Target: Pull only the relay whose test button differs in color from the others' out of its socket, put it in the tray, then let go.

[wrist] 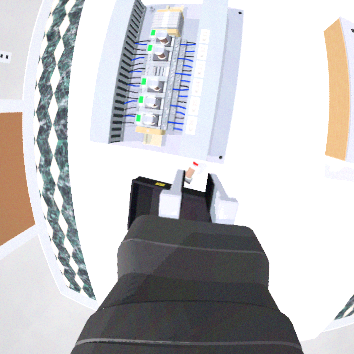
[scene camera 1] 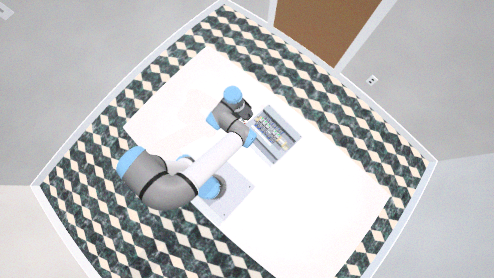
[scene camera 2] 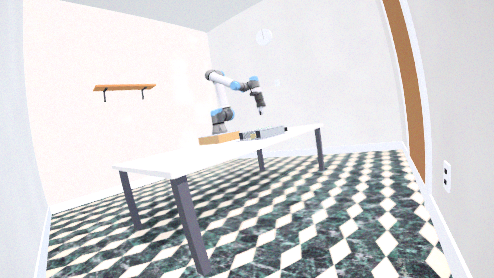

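Seen in the pictures: gripper, between the fingertips: [wrist: 194, 182] [scene camera 2: 261, 114]; arm's base, origin of its link: [scene camera 2: 219, 133].
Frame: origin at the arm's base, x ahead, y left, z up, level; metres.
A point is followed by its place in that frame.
The loose relay [wrist: 190, 173] @(x 0.444, y 0.110, z -0.046 m) with a red test button lies on the white table between the relay panel and the black tray [wrist: 147, 202] @(x 0.537, y 0.178, z -0.072 m) in the wrist view. My gripper [scene camera 2: 260, 113] @(x 0.422, y 0.083, z 0.101 m) [wrist: 194, 182] @(x 0.422, y 0.083, z 0.101 m) is high above the table. Its fingers stand partly apart with nothing held; the left fingertip overlaps the relay's edge in the wrist view. Several relays, such as this one [wrist: 151, 119] @(x 0.496, y 0.018, z -0.008 m), sit in their sockets with green buttons. One socket [wrist: 158, 70] @(x 0.492, y -0.071, z -0.044 m) in the row is empty. The tray is partly hidden behind the fingers and gripper body.
The relay panel [scene camera 1: 276, 159] [wrist: 231, 65] @(x 0.366, y -0.082, z -0.072 m) has a slotted wire duct [wrist: 120, 95] @(x 0.565, y -0.035, z -0.043 m) along one long side and a label strip on the other. The wood-sided robot base [scene camera 2: 218, 138] @(x 0.142, y -0.195, z -0.033 m) [wrist: 337, 95] @(x 0.163, y -0.040, z -0.043 m) stands at the right in the wrist view.
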